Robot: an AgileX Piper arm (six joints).
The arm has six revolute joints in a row. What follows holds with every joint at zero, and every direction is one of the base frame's.
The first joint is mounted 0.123 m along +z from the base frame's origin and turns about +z.
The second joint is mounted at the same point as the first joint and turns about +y.
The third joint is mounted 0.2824 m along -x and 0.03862 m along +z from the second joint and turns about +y.
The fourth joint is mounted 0.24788 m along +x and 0.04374 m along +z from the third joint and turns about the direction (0.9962, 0, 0.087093).
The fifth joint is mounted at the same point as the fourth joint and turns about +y.
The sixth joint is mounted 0.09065 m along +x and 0.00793 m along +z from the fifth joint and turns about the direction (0.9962, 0, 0.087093).
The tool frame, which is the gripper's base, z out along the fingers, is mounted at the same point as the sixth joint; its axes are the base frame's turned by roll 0, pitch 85 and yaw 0 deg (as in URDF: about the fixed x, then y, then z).
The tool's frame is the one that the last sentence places.
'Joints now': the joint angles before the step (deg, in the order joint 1, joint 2, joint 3, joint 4, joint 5, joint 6). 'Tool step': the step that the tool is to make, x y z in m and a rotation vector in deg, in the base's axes. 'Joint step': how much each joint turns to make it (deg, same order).
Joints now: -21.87 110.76 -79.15 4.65 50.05 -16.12
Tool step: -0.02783 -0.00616 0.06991 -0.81 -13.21 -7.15
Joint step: -3.22 -11.91 2.42 4.22 -3.16 2.15
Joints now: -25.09 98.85 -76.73 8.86 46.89 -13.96
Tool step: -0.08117 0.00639 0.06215 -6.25 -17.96 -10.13
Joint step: -5.48 -21.41 13.74 1.57 -11.61 3.03
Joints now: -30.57 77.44 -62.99 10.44 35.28 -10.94
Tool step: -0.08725 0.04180 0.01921 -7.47 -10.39 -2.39
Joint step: -2.08 -23.03 14.97 -0.19 -4.70 -0.82
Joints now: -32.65 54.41 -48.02 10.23 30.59 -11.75
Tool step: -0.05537 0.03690 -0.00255 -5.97 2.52 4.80
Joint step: -0.02 -15.05 5.81 -0.81 8.89 -6.46
